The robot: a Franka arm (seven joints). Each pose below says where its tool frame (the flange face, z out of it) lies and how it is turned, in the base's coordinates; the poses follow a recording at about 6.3 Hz.
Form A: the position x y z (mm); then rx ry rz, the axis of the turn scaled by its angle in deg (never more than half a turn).
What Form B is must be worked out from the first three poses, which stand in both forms.
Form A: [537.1, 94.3, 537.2, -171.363, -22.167, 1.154]
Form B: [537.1, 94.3, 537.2, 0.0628, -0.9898, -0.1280, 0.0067]
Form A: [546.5, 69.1, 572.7, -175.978, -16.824, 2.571]
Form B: [546.5, 69.1, 572.7, 0.0279, -0.9950, -0.0951, 0.0145]
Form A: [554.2, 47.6, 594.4, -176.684, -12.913, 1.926]
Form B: [554.2, 47.6, 594.4, 0.0247, -0.9970, -0.0729, 0.0109]
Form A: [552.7, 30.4, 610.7, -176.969, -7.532, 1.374]
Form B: [552.7, 30.4, 610.7, 0.0250, -0.9988, -0.0425, 0.0078]
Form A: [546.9, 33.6, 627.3, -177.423, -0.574, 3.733]
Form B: [546.9, 33.6, 627.3, 0.0221, -0.9995, -0.0032, 0.0210]
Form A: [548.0, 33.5, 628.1, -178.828, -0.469, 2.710]
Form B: [548.0, 33.5, 628.1, 0.0100, -0.9998, -0.0026, 0.0152]
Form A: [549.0, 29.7, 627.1, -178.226, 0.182, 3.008]
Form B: [549.0, 29.7, 627.1, 0.0153, -0.9997, 0.0010, 0.0169]
